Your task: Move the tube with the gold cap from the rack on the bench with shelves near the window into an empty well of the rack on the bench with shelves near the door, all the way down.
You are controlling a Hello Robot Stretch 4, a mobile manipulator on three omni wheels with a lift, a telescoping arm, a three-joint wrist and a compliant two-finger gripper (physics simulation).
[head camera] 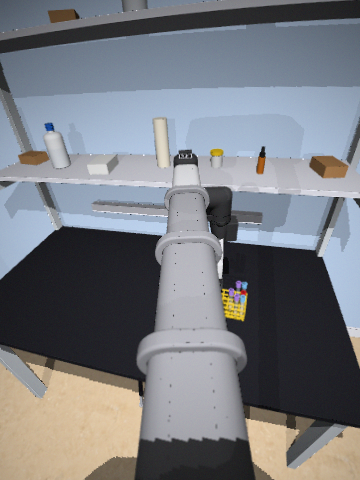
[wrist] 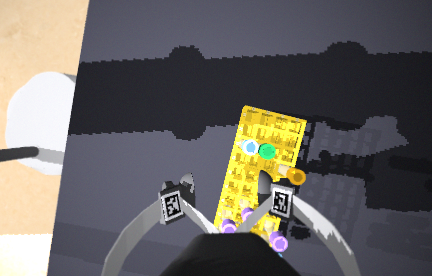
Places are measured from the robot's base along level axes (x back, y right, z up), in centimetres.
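Pixels of known places: hand, its tool point: [wrist: 226,191].
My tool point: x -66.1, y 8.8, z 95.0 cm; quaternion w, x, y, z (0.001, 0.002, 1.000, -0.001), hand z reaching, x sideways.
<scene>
Behind a point stands the place of what it marks.
The tube with the gold cap [wrist: 296,176] {x -74.7, y 9.6, z 85.3 cm} stands in the yellow rack [wrist: 302,131] [head camera: 235,316], near its right long edge in the wrist view. My gripper [wrist: 226,182] {x -66.1, y 8.8, z 95.0 cm} is open, its fingertips apart, pointing down above the rack. The right fingertip is just left of the gold cap in the wrist view; the tube is not between the fingers. In the head camera view my arm hides the fingers, the gold-capped tube and part of the rack. The rack near the door does not show.
A blue-capped tube [wrist: 250,147] {x -69.2, y 5.8, z 85.3 cm} and a green-capped tube [wrist: 267,151] {x -71.2, y 6.4, z 85.3 cm} stand near the gold one; purple-capped tubes [wrist: 279,242] {x -72.4, y 17.7, z 85.3 cm} [head camera: 238,285] {x -71.5, y 17.7, z 84.7 cm} stand at the rack's other end. A shelf [head camera: 135,175] {x -96.8, y -19.2, z 119.1 cm} with bottles and boxes crosses behind my arm. A stool seat [wrist: 40,120] {x 4.2, y -1.8, z 18.7 cm} shows beyond the bench edge.
</scene>
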